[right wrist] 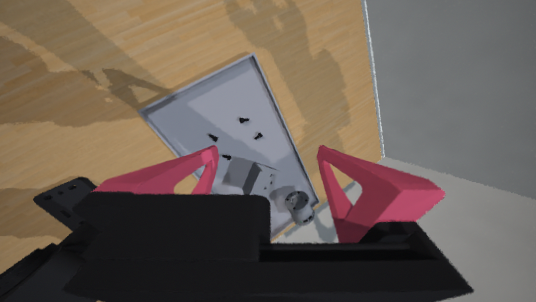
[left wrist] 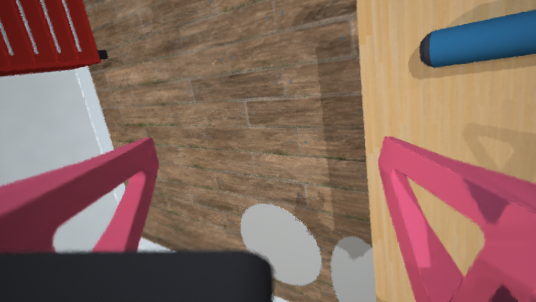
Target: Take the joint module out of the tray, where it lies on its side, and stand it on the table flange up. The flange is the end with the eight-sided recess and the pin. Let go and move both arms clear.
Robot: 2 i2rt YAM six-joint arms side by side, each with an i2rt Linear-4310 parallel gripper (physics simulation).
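Frame: origin at the left arm's base, x left, y up, z ahead, level; centimetres.
Seen in the pictures: left gripper, fingertip midpoint: (left wrist: 268,150); right gripper, fingertip midpoint: (right wrist: 268,151).
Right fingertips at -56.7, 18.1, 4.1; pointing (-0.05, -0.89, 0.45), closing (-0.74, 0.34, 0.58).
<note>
Pixels of each thing's top centre, then the offset from my right fingertips to it, as dx, dy, dz. "spot": a spot on its surface instead. Level surfaces: height alone.
- grey tray at its top centre: (right wrist: 257,171) -8.8, -16.5, -5.6
- small grey round part at its top centre: (right wrist: 306,215) -24.4, -11.4, -7.8
- blue handle at a spot on its surface: (left wrist: 480,44) spot: +68.0, -14.0, +22.6
- table at its surface level: dy -18.1
The grey tray (right wrist: 200,89) lies on the table in the right wrist view. Near its lower right corner is a small grey round part (right wrist: 299,204) with a ring-like end and a short cylindrical body, which looks like the joint module. Which end is the flange is too small to tell. A grey block (right wrist: 257,179) lies to its left in the tray, partly hidden by the gripper body. My right gripper (right wrist: 268,151) is open and empty, above the tray. My left gripper (left wrist: 268,150) is open and empty near the table edge, away from the tray, which does not show in the left wrist view.
Several small black screws (right wrist: 243,120) lie in the tray. A black arm part (right wrist: 62,197) is at the left in the right wrist view. In the left wrist view a blue handle (left wrist: 480,44) lies on the table (left wrist: 425,110), and a red slatted object (left wrist: 45,35) stands beyond the floor.
</note>
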